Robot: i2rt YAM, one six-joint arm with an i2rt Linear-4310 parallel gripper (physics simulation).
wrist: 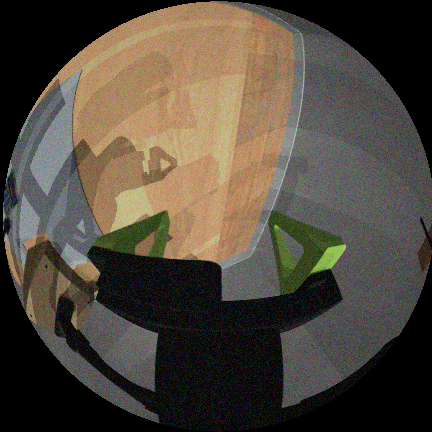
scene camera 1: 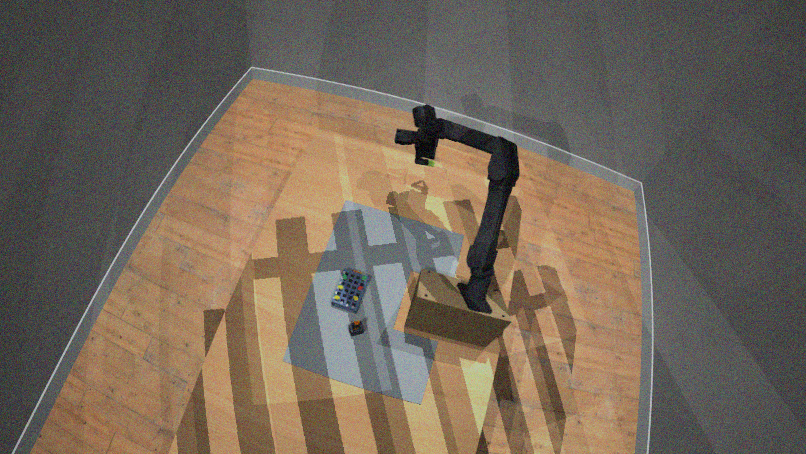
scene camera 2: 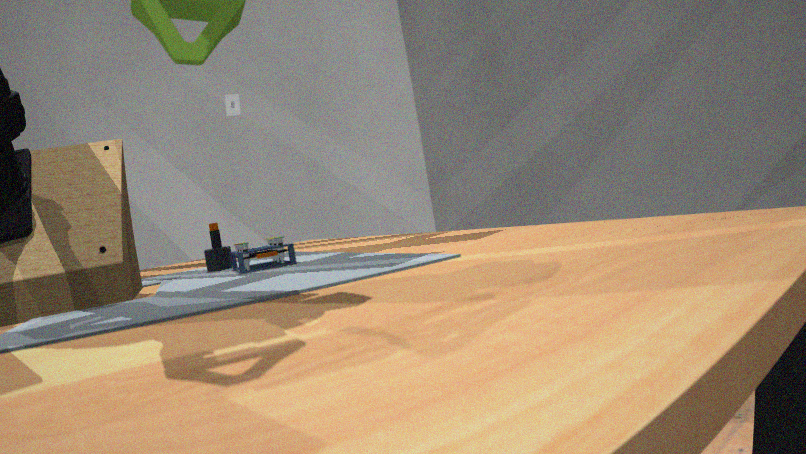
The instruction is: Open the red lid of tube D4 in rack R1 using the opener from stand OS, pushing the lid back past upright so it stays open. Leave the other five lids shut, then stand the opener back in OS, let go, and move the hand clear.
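Places are measured from the arm's base along level axes (x up, y right, z ahead), in millimetres.
Where they show: gripper, fingertip midpoint: (wrist: pixel 218 215) (scene camera 1: pixel 428 151); arm's base, link origin: (scene camera 1: pixel 473 298) (scene camera 2: pixel 6 195).
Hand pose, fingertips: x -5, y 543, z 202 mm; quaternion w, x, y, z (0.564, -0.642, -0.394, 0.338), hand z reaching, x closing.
Note:
Each offset is from my fingertips to the centre of the thing. Level surfaces: height alone.
The blue rack R1 {dx -140, dy -521, dz +165 mm} (scene camera 1: pixel 345 307) (scene camera 2: pixel 292 254) stands on the mat, with small green, yellow and red lids on top. The red lid {dx -120, dy -520, dz +135 mm} (scene camera 1: pixel 360 288) is on the rack's side nearer the arm base; it is too small to tell whether it is shut. The opener {dx -116, dy -652, dz +122 mm} (scene camera 1: pixel 356 323) (scene camera 2: pixel 214 239), dark with an orange top, stands upright in the black stand OS {dx -141, dy -652, dz +122 mm} (scene camera 1: pixel 354 331) (scene camera 2: pixel 217 259) beside the rack. My gripper (scene camera 1: pixel 431 163) (wrist: pixel 218 215) is open and empty, high above the table beyond the mat, far from rack and stand. One green finger (scene camera 2: pixel 190 54) shows in scene camera 2.
The grey-blue mat {dx -161 mm} (scene camera 1: pixel 332 360) (scene camera 2: pixel 360 275) (wrist: pixel 55 145) lies on the wooden table {dx -164 mm} (scene camera 1: pixel 225 169) (scene camera 2: pixel 507 338) (wrist: pixel 200 55). The arm rises from a wooden base block (scene camera 1: pixel 451 321) (scene camera 2: pixel 78 208) (wrist: pixel 42 285) at the mat's edge. Striped shadows cross the mat and table.

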